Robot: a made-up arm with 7 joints.
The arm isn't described. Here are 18 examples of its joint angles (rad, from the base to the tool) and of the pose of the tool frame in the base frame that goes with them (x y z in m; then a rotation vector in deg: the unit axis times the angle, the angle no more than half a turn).
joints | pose
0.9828 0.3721 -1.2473 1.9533 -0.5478 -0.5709 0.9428 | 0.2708 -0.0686 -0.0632 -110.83 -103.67 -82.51
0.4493 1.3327 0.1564 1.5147 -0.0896 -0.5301 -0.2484 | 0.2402 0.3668 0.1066 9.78 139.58 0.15
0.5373 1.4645 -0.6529 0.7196 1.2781 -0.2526 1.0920 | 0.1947 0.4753 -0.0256 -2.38 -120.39 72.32
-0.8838 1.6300 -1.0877 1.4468 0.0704 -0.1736 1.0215 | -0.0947 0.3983 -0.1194 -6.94 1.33 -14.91
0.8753 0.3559 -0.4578 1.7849 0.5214 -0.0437 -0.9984 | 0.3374 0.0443 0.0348 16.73 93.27 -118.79
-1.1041 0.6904 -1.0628 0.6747 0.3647 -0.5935 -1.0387 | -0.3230 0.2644 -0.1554 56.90 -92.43 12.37
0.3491 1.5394 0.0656 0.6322 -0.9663 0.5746 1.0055 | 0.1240 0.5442 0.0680 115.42 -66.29 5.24
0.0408 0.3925 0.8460 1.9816 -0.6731 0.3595 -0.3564 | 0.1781 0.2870 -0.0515 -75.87 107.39 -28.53
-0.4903 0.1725 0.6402 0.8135 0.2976 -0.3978 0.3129 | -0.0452 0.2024 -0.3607 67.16 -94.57 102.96
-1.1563 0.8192 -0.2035 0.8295 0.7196 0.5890 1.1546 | -0.2283 0.3164 -0.2232 55.01 13.16 61.50
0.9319 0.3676 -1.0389 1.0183 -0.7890 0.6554 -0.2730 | 0.4136 0.0543 -0.1289 -36.30 167.85 26.81
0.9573 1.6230 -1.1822 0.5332 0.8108 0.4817 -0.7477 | 0.0900 0.5358 0.0340 -136.91 83.52 -13.67
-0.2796 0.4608 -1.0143 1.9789 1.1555 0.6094 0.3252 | 0.0372 -0.0431 -0.2052 -23.71 -9.87 60.35
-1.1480 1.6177 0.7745 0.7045 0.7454 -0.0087 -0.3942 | 0.1533 0.5094 0.0002 -102.08 142.45 -26.45
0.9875 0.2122 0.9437 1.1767 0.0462 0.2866 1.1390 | 0.3749 0.2758 0.0095 -55.49 -118.04 120.79
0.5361 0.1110 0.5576 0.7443 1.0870 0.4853 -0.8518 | 0.3371 0.1676 -0.2341 83.03 -6.69 137.27
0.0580 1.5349 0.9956 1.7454 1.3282 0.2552 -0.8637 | 0.1428 0.3249 0.2340 -7.61 92.14 -91.40
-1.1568 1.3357 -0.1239 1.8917 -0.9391 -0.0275 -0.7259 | 0.0291 0.2742 -0.1717 -39.18 -148.24 -28.71
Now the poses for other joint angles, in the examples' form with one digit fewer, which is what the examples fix.
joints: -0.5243 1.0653 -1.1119 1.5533 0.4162 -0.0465 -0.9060
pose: -0.069 0.226 -0.256 39.7 -109.8 28.9
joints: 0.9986 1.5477 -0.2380 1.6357 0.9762 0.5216 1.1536
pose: 0.218 0.316 0.188 -29.5 -121.4 41.0
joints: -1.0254 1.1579 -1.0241 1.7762 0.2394 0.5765 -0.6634
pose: -0.168 0.208 -0.179 29.5 -74.5 -12.1
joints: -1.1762 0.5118 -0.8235 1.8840 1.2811 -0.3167 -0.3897
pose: -0.177 0.014 -0.167 63.0 -14.0 99.3
